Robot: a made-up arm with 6 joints.
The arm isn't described. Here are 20 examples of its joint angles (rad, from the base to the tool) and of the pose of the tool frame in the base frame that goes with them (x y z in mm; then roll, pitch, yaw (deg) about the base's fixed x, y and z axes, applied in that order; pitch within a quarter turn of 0, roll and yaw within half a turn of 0).
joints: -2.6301 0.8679 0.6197 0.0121 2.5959 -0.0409
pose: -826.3 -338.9 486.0 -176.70 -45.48 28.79
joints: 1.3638 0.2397 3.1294 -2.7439 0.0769 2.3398
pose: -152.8 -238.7 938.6 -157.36 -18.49 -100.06
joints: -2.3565 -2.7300 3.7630 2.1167 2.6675 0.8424
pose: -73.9 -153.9 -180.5 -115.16 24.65 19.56
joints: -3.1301 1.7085 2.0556 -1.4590 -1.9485 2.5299
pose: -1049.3 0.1 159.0 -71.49 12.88 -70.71
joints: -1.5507 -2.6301 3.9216 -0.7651 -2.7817 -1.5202
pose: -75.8 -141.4 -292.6 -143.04 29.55 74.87
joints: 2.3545 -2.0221 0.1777 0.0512 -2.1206 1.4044
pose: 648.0 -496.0 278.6 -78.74 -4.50 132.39
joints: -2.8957 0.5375 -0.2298 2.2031 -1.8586 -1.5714
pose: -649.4 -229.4 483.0 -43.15 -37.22 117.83
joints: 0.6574 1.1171 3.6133 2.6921 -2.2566 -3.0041
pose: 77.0 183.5 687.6 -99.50 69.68 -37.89
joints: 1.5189 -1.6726 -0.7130 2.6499 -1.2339 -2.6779
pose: -116.7 -394.4 520.0 129.33 -48.43 -50.79
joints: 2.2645 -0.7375 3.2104 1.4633 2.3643 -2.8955
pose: 413.3 -478.7 260.2 -143.19 -27.54 -178.40
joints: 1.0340 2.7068 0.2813 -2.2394 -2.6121 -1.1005
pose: -122.8 -74.2 -576.6 -78.11 -19.29 84.07
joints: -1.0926 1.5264 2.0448 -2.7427 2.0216 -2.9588
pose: 552.7 -848.1 402.3 -84.39 69.44 -147.29
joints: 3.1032 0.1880 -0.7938 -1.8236 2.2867 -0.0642
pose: -268.2 -17.0 376.8 40.49 -26.16 52.28
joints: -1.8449 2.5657 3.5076 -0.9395 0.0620 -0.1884
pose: -240.2 -616.7 -15.4 68.82 -55.96 -110.83
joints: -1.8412 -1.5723 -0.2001 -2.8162 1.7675 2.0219
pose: 230.5 444.8 614.7 60.25 22.02 -125.26
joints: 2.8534 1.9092 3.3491 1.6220 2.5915 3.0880
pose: -504.1 143.6 439.0 17.34 58.07 -97.29
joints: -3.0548 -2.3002 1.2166 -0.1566 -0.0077 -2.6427
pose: 852.2 182.2 -352.7 -19.64 21.06 4.90
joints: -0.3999 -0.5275 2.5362 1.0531 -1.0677 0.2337
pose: -709.2 241.2 663.4 87.69 -28.02 -143.33
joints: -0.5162 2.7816 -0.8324 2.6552 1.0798 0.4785
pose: -121.8 179.9 -221.8 66.72 -65.33 69.40
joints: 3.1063 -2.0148 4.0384 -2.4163 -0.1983 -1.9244
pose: 141.8 -86.6 -234.4 -110.13 4.59 -174.49
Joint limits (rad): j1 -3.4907..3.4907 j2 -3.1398..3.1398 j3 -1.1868..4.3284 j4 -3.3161..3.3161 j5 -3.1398..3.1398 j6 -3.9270..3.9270
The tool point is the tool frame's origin. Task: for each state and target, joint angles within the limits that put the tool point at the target. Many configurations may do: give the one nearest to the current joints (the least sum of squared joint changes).
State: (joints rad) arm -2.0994 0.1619 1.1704 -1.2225 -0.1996 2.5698
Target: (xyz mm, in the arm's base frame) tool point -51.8 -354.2 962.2
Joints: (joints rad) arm -1.6590 -0.0997 0.5040 -1.3824 -0.1996 2.5698
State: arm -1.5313 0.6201 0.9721 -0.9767 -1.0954 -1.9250
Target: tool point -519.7 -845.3 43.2
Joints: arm -2.0564 1.4610 1.1381 -0.9314 -1.0954 -1.9250
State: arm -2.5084 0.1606 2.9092 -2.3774 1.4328 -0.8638
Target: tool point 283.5 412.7 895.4
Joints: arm -2.0245 -0.1043 3.0105 -2.3160 1.4328 -0.8638
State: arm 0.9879 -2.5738 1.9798 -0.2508 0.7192 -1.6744
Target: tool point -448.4 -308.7 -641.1
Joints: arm 0.4054 -2.3117 2.2564 -0.1985 0.7192 -1.6744
